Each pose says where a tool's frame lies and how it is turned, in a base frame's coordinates. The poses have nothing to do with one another.
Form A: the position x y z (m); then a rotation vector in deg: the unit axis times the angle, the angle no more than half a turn.
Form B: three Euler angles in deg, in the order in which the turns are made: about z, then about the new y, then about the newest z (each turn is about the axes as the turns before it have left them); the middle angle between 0 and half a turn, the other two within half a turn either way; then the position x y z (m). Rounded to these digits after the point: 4 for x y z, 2 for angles.
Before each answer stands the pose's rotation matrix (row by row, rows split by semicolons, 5 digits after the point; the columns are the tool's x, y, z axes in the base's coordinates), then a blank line. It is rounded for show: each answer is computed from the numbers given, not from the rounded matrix.
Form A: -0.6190 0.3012 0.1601 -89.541 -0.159 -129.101
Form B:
-0.29725 0.32067 0.89934; -0.31846 -0.92128 0.22324; 0.90013 -0.22004 0.37597

13.94 67.92 -166.26 -0.6190 0.3012 0.1601
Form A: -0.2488 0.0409 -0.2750 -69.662 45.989 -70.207
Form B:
0.21443 0.25106 0.94392; -0.96562 -0.09089 0.24354; 0.14694 -0.96370 0.22293

14.47 77.12 -98.67 -0.2488 0.0409 -0.2750
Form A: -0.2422 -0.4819 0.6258 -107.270 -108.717 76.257
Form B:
-0.20233 0.72300 -0.66055; 0.86725 -0.18103 -0.46379; -0.45490 -0.66671 -0.59040

-144.93 126.19 -55.69 -0.2422 -0.4819 0.6258
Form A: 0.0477 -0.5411 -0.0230 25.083 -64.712 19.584
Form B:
0.39096 -0.47471 -0.78854; 0.04218 0.86507 -0.49987; 0.91944 0.16216 0.35824

-147.63 69.01 170.00 0.0477 -0.5411 -0.0230
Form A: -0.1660 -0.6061 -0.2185 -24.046 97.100 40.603
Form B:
-0.24344 -0.61987 0.74599; 0.09567 0.75003 0.65445; -0.96519 0.23069 -0.12328

41.26 97.08 13.44 -0.1660 -0.6061 -0.2185
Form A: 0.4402 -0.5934 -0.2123 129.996 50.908 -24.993
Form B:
0.71441 0.69655 -0.06667; 0.47873 -0.55603 -0.67944; -0.51033 0.45348 -0.73069

-95.60 136.94 41.62 0.4402 -0.5934 -0.2123
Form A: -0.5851 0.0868 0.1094 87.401 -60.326 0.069
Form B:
0.58730 -0.59854 -0.54481; -0.59730 0.13373 -0.79079; 0.54618 0.78985 -0.27897

-124.56 106.20 124.66 -0.5851 0.0868 0.1094
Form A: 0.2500 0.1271 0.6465 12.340 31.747 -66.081
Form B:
0.29000 0.90764 0.30347; -0.80413 0.40303 -0.43697; -0.51891 -0.11731 0.84674

-55.22 32.14 -12.74 0.2500 0.1271 0.6465
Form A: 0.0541 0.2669 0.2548 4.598 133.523 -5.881
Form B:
-0.68928 0.08984 0.71890; 0.02628 0.99473 -0.09910; -0.72402 -0.04942 -0.68801

-7.85 133.47 -3.90 0.0541 0.2669 0.2548
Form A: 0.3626 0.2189 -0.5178 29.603 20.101 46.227
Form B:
0.64541 -0.59091 0.48402; 0.75698 0.57951 -0.30191; -0.10209 0.56125 0.82133

-31.95 34.78 79.69 0.3626 0.2189 -0.5178
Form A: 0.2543 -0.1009 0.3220 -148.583 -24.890 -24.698
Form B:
0.90038 0.37393 0.22246; 0.22535 -0.83814 0.49673; 0.37219 -0.39712 -0.83891

65.87 147.03 -133.14 0.2543 -0.1009 0.3220
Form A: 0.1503 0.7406 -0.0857 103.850 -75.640 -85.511
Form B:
-0.04041 -0.38705 -0.92117; -0.86705 -0.44460 0.22485; -0.49658 0.80779 -0.31762

166.28 108.52 58.42 0.1503 0.7406 -0.0857
